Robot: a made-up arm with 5 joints.
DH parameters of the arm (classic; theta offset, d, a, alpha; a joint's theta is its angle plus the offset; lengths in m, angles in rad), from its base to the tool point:
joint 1: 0 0.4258 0 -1.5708
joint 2: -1.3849 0 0.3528 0
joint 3: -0.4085 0 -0.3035 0
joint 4: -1.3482 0 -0.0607 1.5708
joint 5: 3.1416 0.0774 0 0
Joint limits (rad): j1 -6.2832..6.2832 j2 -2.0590..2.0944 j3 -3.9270..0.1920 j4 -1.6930..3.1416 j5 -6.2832..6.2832
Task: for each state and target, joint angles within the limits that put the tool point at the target. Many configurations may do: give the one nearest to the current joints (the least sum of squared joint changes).
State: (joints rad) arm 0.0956 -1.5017 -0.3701 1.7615 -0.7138
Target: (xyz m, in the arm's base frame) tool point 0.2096 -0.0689 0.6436
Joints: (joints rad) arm -0.3176 -0.5612 -0.7070 1.4302 -0.7138
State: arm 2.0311 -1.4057 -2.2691 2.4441 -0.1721
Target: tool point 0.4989 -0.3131 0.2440
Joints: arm 2.5811 -2.0590 -3.0455 2.5846 -0.1721
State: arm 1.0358 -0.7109 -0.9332 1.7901 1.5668
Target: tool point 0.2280 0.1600 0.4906
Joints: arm 0.6119 0.0071 -0.6908 1.6378 1.5668
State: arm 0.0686 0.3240 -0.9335 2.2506 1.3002
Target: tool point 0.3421 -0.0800 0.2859
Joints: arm -0.2297 0.8731 -1.1060 2.0483 1.3002
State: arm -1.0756 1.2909 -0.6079 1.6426 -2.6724
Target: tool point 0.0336 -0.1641 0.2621
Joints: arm -1.3688 0.9803 -0.5635 1.7703 -2.6724
